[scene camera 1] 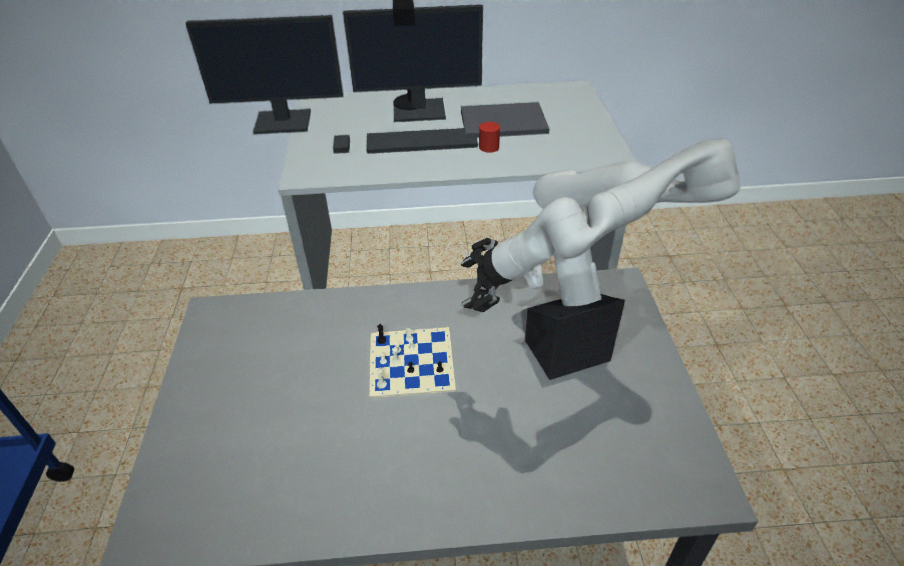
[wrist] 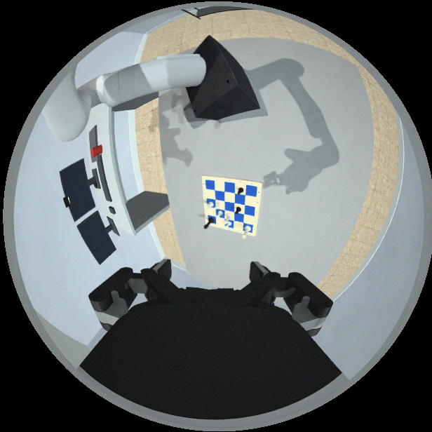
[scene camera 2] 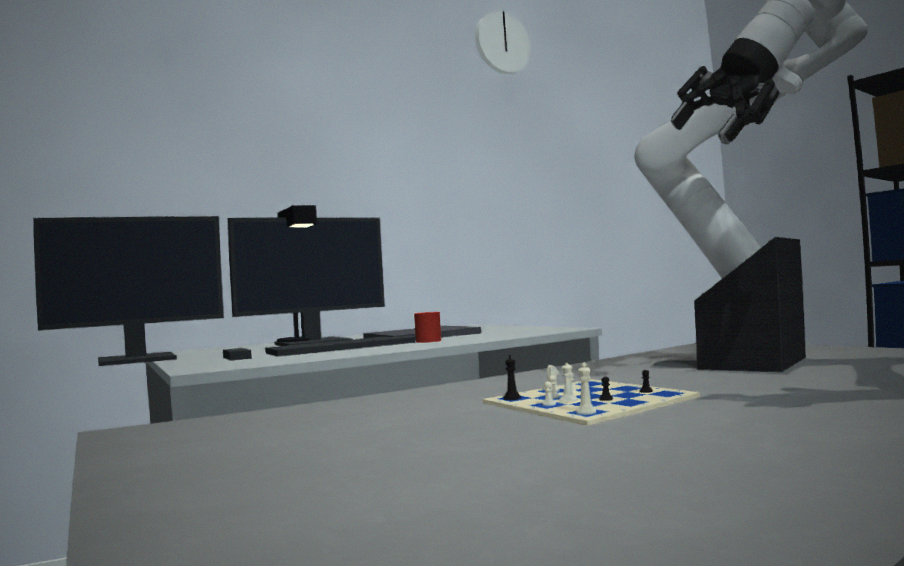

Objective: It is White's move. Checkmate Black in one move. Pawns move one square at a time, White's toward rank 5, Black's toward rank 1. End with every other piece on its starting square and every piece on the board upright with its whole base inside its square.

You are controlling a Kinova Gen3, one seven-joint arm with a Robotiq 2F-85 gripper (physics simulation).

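Frame: origin at the arm's base, x ahead, y left, z up, level; metres.
Seen in the pictures: gripper, fingertip midpoint: (scene camera 1: 464,285) (scene camera 2: 697,132); arm's base at its link origin: (scene camera 1: 580,301) (scene camera 2: 748,272).
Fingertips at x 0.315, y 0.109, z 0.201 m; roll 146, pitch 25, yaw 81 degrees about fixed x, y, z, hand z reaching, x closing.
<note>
Pixels of each thing's top centre, then the offset from my fingertips to it.
- chessboard at its top centre: (scene camera 2: 589,396) (scene camera 1: 411,359) dx +0.125, dy -0.123, dz -0.363 m
- black king at its top centre: (scene camera 2: 510,354) (scene camera 1: 379,324) dx +0.198, dy -0.206, dz -0.299 m
- white king at its top centre: (scene camera 2: 584,362) (scene camera 1: 379,368) dx +0.208, dy -0.052, dz -0.299 m
- white pawn at its top centre: (scene camera 2: 547,381) (scene camera 1: 382,353) dx +0.199, dy -0.129, dz -0.331 m
- tall white piece at its top centre: (scene camera 2: 566,362) (scene camera 1: 394,348) dx +0.165, dy -0.125, dz -0.310 m
The chessboard (scene camera 1: 424,348) (scene camera 2: 629,402) (wrist: 251,190) lies on the grey table. The black king (scene camera 1: 380,334) (scene camera 2: 511,381) (wrist: 208,223) and white king (scene camera 1: 382,381) (scene camera 2: 585,393) stand upright on two corner squares. A white pawn (scene camera 1: 382,359) (scene camera 2: 548,394) stands between them. A tall white piece (scene camera 1: 396,352) (scene camera 2: 567,383), type unclear, and a knight-like white piece (scene camera 1: 410,338) (scene camera 2: 551,380) are nearby. Two black pawns stand apart, one (scene camera 1: 410,368) (scene camera 2: 605,388) (wrist: 238,210) near the middle, another (scene camera 1: 439,367) (scene camera 2: 645,381) (wrist: 240,190) nearer the base. My gripper (scene camera 1: 470,284) (scene camera 2: 703,130) (wrist: 210,269) is open, empty, high above and away from the board.
The black robot base (scene camera 1: 573,336) (scene camera 2: 750,320) (wrist: 220,82) stands on the table beside the board. Behind the table is a desk (scene camera 1: 373,170) with two monitors, a keyboard and a red cup (scene camera 1: 489,137) (scene camera 2: 427,327) (wrist: 96,150). A blue cart (scene camera 1: 16,460) is at the left.
</note>
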